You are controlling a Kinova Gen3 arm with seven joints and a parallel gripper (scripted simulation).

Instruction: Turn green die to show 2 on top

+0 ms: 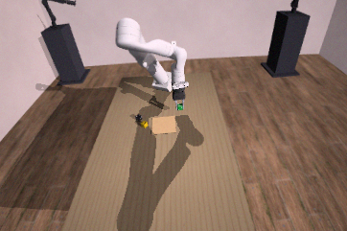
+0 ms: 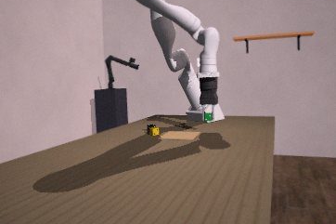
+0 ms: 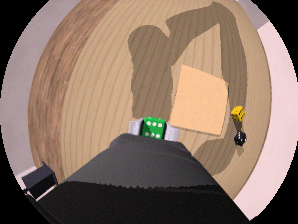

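My hand is 70 mm short of the tan mat, 100 mm to the left of it and 70 mm above it. From my hand the other things lie so: yellow die: 70 mm ahead, 220 mm to the right, 60 mm below; black die: 260 mm to the right, 60 mm below; green die: right at my hand.
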